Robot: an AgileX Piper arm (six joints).
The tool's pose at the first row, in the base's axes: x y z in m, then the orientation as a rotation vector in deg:
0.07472 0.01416 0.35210 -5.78 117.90 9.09
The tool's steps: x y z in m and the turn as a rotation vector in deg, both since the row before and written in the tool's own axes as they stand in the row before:
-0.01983 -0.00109 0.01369 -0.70 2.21 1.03
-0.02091 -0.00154 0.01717 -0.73 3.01 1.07
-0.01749 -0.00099 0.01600 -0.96 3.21 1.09
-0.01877 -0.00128 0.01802 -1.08 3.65 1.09
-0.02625 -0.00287 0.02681 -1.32 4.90 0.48
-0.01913 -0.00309 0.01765 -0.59 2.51 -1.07
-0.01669 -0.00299 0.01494 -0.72 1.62 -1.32
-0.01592 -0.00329 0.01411 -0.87 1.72 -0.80
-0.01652 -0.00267 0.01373 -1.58 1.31 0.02
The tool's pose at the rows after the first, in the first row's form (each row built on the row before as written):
0.09615 0.01530 0.36312 -5.37 120.14 10.41
0.12158 0.01651 0.37242 -5.01 123.17 11.79
0.14454 0.01815 0.37818 -4.77 126.37 13.46
0.17018 0.02001 0.38242 -4.65 129.98 15.30
0.20766 0.02229 0.38483 -5.55 134.73 17.15
0.23385 0.02324 0.38541 -7.53 137.01 17.36
0.25642 0.02431 0.38532 -9.74 138.34 17.61
0.27791 0.02552 0.38478 -11.43 139.81 18.27
0.29943 0.02780 0.38446 -12.37 140.91 20.19

